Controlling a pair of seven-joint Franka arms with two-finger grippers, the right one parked.
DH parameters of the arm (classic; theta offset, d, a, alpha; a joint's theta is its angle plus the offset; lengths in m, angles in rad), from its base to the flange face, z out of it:
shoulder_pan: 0 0.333 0 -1.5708
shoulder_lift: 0 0 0 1.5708
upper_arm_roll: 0 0.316 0.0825 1.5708
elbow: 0 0 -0.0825 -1.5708
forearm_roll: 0 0.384 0 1.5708
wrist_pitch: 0 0 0.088 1.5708
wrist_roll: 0 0.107 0 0
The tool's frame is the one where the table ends.
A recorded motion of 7 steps. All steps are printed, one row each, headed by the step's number.
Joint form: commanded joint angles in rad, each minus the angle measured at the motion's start. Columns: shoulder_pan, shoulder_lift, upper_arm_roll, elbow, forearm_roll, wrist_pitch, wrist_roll.
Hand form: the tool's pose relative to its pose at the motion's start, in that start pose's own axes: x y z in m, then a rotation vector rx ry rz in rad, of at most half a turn. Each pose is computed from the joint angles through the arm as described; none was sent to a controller.
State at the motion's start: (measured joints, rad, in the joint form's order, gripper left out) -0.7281 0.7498 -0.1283 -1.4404 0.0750 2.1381 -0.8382
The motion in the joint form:
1: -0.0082 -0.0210 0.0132 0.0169 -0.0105 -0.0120 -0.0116
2: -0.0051 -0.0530 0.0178 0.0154 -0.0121 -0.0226 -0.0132
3: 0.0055 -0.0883 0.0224 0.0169 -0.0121 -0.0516 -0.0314
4: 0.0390 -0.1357 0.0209 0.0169 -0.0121 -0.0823 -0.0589
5: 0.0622 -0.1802 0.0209 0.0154 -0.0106 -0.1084 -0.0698
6: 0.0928 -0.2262 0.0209 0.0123 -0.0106 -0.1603 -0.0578
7: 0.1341 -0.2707 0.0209 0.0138 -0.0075 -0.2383 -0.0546
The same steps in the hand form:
1: 0.0037 0.0014 -0.0213 -0.0162 0.0187 -0.0196
2: 0.0064 -0.0022 -0.0426 -0.0272 0.0356 -0.0281
3: 0.0116 -0.0112 -0.0662 -0.0287 0.0453 -0.0602
4: 0.0241 -0.0306 -0.0979 -0.0394 0.0593 -0.1195
5: 0.0308 -0.0462 -0.1268 -0.0480 0.0751 -0.1526
6: 0.0373 -0.0685 -0.1531 -0.0375 0.0729 -0.1714
7: 0.0453 -0.0989 -0.1779 -0.0092 0.0559 -0.2096

